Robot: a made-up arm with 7 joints. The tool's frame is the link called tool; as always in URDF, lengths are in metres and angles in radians. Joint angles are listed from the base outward.
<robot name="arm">
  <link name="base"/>
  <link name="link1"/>
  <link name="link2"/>
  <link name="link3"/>
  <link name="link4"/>
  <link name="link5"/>
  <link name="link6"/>
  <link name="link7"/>
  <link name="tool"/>
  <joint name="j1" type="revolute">
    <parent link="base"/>
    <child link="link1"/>
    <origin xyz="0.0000 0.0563 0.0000" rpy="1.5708 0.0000 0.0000"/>
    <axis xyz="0 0 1"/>
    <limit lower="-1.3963" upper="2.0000"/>
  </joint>
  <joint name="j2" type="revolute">
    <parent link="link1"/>
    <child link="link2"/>
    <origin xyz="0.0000 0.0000 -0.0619" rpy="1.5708 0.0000 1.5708"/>
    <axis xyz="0 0 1"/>
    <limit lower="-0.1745" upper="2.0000"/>
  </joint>
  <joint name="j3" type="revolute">
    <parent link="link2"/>
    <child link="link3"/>
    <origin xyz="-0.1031 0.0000 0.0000" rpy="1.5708 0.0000 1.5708"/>
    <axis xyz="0 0 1"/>
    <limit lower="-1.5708" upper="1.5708"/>
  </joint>
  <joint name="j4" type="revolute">
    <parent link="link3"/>
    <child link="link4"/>
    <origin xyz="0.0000 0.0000 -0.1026" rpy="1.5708 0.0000 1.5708"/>
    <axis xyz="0 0 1"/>
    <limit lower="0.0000" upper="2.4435"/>
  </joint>
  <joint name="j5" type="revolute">
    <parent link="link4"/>
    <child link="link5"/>
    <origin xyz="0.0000 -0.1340 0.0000" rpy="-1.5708 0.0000 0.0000"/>
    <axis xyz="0 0 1"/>
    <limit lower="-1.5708" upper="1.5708"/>
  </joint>
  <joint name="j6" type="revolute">
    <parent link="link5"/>
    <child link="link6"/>
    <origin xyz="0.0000 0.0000 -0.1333" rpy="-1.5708 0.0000 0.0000"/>
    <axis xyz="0 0 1"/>
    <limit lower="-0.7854" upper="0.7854"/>
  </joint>
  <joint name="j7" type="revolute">
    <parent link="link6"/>
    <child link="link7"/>
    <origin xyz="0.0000 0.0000 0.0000" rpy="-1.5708 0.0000 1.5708"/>
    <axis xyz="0 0 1"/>
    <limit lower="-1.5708" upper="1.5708"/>
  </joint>
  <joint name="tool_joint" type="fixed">
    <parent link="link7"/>
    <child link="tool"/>
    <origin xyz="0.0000 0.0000 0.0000" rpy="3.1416 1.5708 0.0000"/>
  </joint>
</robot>
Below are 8 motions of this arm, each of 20 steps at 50 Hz.
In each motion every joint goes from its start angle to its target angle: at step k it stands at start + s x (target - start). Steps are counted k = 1, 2, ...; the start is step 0. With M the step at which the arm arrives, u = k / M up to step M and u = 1 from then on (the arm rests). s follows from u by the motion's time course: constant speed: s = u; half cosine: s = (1 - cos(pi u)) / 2; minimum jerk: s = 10 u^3 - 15 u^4 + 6 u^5.
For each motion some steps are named. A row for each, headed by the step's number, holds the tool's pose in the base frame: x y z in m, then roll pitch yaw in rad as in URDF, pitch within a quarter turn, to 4 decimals.
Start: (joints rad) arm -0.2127 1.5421 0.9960 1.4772 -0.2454 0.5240 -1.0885
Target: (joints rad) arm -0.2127 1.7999 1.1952 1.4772 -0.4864 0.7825 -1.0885
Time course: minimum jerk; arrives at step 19
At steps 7, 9, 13, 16, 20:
7: 0.1803 0.3396 0.2062 -2.7907 -0.2727 -0.8938
9: 0.1750 0.3274 0.2228 -2.7209 -0.2737 -0.8612
13: 0.1637 0.3011 0.2526 -2.5784 -0.2952 -0.8100
16: 0.1584 0.2891 0.2641 -2.5164 -0.3114 -0.7946
20: 0.1574 0.2866 0.2663 -2.5039 -0.3150 -0.7920

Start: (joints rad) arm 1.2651 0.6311 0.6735 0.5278 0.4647 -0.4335 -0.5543
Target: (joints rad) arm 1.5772 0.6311 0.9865 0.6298 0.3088 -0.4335 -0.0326
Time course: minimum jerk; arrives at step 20
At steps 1, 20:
1: 0.3205 0.4437 0.0093 -1.5218 -0.4339 3.0889
20: 0.2624 0.4731 0.0885 -1.9133 -0.0125 -3.0675

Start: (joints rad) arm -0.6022 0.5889 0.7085 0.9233 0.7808 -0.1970 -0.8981
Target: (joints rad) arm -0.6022 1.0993 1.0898 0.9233 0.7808 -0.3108 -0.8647
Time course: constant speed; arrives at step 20
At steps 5, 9, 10, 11, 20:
5: 0.0223 0.4749 -0.2288 1.7885 -1.3003 0.1417
9: 0.0379 0.4984 -0.1847 2.3703 -1.3454 -0.4475
10: 0.0419 0.5033 -0.1733 2.5340 -1.3433 -0.6138
11: 0.0459 0.5078 -0.1617 2.6907 -1.3354 -0.7734
20: 0.0823 0.5309 -0.0545 -2.8103 -1.1172 -1.5958

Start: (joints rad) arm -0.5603 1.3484 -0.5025 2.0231 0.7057 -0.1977 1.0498
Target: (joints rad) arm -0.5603 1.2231 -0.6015 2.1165 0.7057 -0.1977 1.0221
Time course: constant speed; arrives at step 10
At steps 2, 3, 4, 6, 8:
2: 0.1027 0.1709 -0.2248 -1.1129 -1.0172 -0.7559
3: 0.1000 0.1667 -0.2249 -1.1482 -1.0251 -0.7229
4: 0.0974 0.1625 -0.2249 -1.1846 -1.0325 -0.6890
6: 0.0924 0.1540 -0.2245 -1.2600 -1.0457 -0.6183
8: 0.0875 0.1455 -0.2237 -1.3390 -1.0564 -0.5440

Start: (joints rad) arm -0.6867 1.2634 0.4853 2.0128 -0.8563 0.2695 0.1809
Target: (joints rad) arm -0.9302 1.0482 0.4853 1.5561 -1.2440 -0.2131 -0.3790
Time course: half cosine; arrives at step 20
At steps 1, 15, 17, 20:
1: 0.2158 0.2402 -0.0745 1.4424 0.5528 -1.5998
15: 0.1629 0.3460 -0.1720 1.1764 0.6503 -1.9545
17: 0.1514 0.3562 -0.1819 1.1331 0.6317 -2.0019
20: 0.1440 0.3621 -0.1875 1.1080 0.6175 -2.0286

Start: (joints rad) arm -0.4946 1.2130 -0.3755 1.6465 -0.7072 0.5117 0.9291
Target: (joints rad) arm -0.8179 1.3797 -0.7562 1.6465 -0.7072 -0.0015 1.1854
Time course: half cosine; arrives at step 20
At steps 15, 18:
15: 0.0017 0.2627 -0.2908 -0.9321 -0.0447 -2.1201
18: -0.0199 0.2650 -0.2889 -1.0386 -0.1452 -2.1451

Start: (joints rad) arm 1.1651 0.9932 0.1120 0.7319 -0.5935 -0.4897 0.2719
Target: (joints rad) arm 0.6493 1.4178 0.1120 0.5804 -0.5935 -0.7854 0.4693
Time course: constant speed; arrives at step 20
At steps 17, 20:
17: 0.1624 0.5377 0.0440 1.4995 0.0340 -1.3154
20: 0.1458 0.5449 0.0489 1.3966 0.1014 -1.3062

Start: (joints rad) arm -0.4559 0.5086 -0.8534 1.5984 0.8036 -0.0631 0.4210
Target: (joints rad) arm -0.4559 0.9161 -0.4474 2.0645 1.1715 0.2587 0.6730
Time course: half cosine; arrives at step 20
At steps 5, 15, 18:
5: 0.0557 0.0552 -0.3101 -1.2705 -0.5965 0.1753
15: 0.1243 0.1128 -0.2300 -1.4516 -0.6477 0.1749
18: 0.1323 0.1180 -0.2127 -1.4862 -0.6612 0.1551

